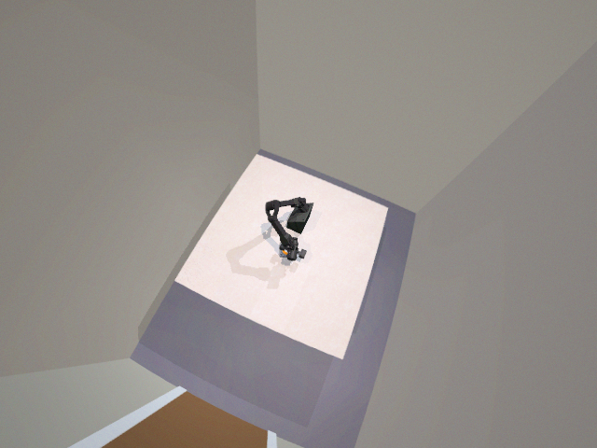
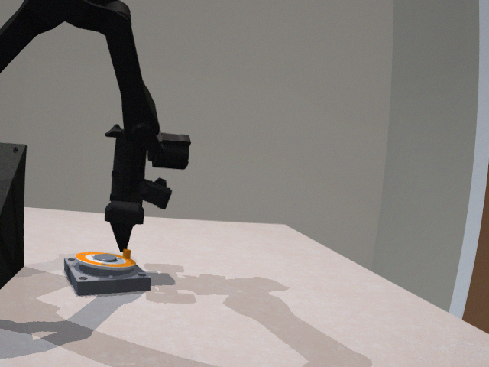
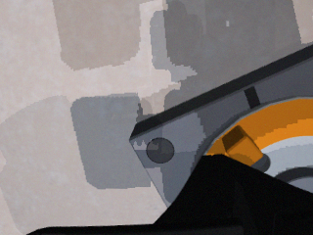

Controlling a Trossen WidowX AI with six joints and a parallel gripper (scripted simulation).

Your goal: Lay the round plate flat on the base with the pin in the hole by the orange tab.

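The square base lies 4 cm to the right of my gripper tip, 3 cm behind it and 2 cm below it.
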